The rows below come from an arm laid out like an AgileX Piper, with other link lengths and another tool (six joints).
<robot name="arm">
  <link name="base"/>
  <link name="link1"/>
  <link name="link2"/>
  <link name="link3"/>
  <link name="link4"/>
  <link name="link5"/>
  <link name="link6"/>
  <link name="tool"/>
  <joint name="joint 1" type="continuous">
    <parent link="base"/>
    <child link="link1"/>
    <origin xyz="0 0 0.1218" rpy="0 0 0"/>
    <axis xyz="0 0 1"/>
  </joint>
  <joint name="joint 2" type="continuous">
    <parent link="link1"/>
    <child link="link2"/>
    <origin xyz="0 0 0" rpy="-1.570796 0 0"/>
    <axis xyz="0 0 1"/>
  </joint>
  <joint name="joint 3" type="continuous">
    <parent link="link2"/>
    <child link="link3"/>
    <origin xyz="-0.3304 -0.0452 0" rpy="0 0 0"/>
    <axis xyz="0 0 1"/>
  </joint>
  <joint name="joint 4" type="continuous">
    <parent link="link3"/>
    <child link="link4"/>
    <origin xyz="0.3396 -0.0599 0" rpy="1.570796 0 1.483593"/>
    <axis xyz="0 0 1"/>
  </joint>
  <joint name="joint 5" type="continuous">
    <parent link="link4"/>
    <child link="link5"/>
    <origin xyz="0 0 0" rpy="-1.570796 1.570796 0"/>
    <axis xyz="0 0 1"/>
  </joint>
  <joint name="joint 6" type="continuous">
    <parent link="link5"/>
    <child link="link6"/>
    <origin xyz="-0.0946 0 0" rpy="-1.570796 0 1.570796"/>
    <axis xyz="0 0 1"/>
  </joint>
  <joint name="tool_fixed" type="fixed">
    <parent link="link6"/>
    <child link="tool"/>
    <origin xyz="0.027 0.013 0.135" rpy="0 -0.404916 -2.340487"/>
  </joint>
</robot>
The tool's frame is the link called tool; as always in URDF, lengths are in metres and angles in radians. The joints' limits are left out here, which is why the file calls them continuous.
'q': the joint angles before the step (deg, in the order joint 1, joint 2, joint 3, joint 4, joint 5, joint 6). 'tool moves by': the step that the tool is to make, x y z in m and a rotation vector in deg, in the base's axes. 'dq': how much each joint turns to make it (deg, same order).
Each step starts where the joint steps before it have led.
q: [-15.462 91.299 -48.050 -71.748 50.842 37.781]
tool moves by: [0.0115 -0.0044 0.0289 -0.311 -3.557 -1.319]
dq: [-0.005 -0.875 -3.686 1.910 0.989 -0.982]
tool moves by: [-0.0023 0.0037 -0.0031 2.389 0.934 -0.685]
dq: [-0.001 -0.181 -0.883 4.133 0.474 -3.316]
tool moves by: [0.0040 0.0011 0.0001 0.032 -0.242 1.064]
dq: [-0.003 0.001 0.005 -0.355 -0.962 -0.226]
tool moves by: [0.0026 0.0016 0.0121 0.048 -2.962 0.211]
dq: [0.012 -1.480 -0.003 -0.208 -1.108 1.286]
